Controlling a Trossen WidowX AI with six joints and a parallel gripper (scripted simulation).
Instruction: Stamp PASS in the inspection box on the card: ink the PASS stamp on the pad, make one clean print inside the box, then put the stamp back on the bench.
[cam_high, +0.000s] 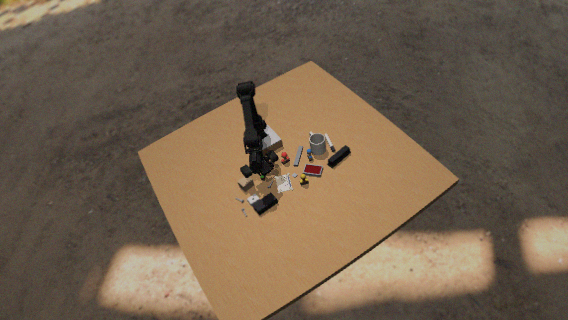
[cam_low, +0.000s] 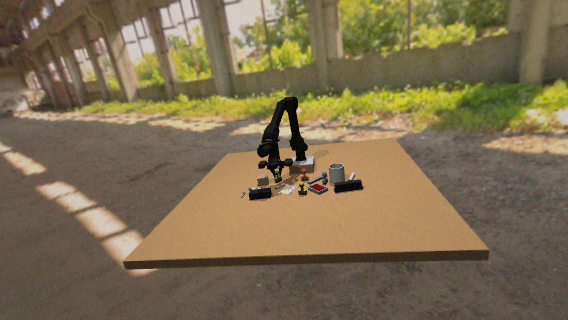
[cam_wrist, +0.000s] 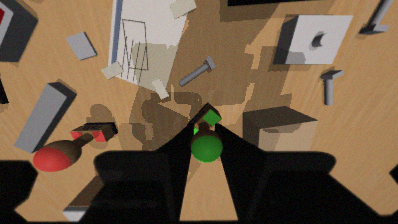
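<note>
The red ink pad lies 20 cm to the left of my gripper tip, 15 cm ahead of it and 3 cm below it. Round my gripper tip: green-knobbed stamp right at my gripper tip; then tan block 9 cm to the right, 3 cm behind, 2 cm below; then white card 9 cm ahead, 5 cm to the left, 4 cm below.
</note>
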